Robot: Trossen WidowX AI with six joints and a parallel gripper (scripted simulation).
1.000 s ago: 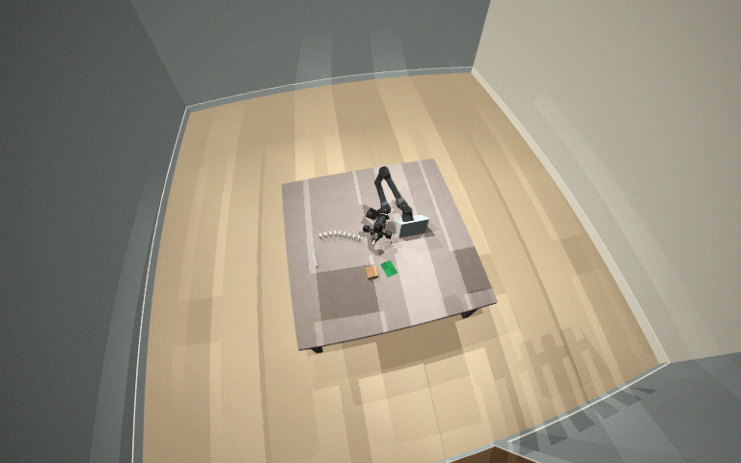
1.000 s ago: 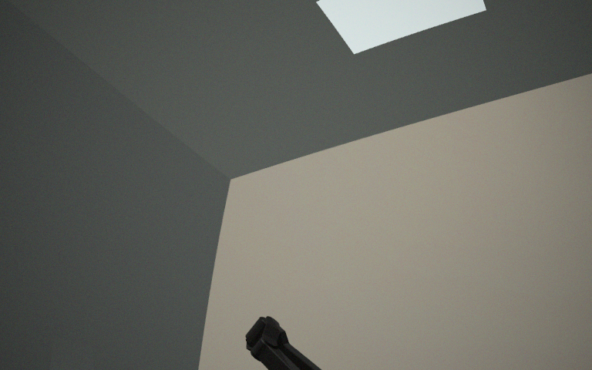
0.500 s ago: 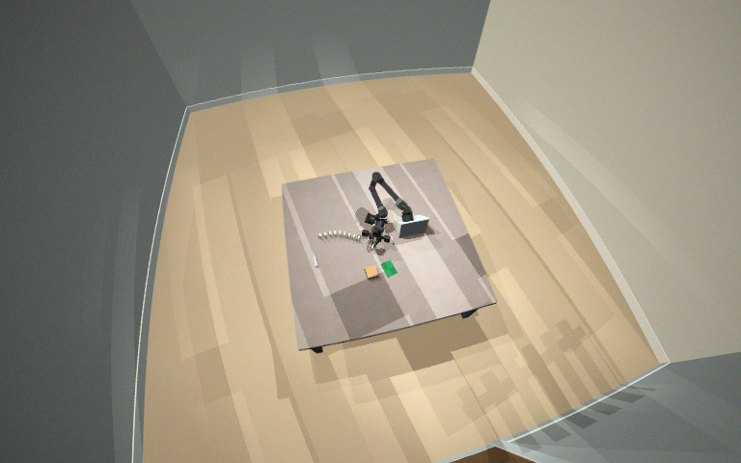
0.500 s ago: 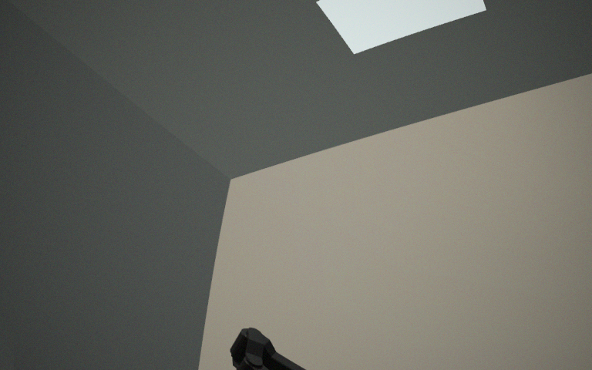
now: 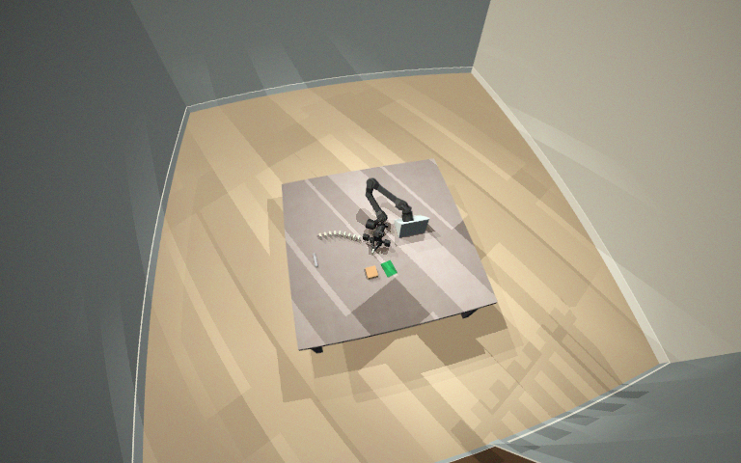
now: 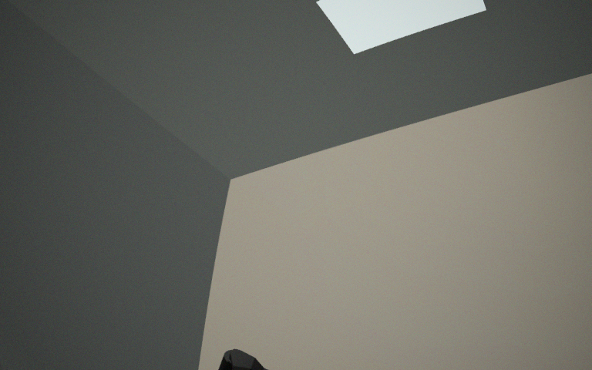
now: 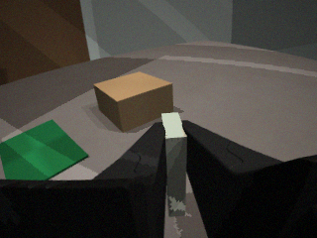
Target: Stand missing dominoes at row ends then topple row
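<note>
Right now the green flat tile is 12 cm to the left of my gripper tip, 8 cm behind it and 5 cm below it.
</note>
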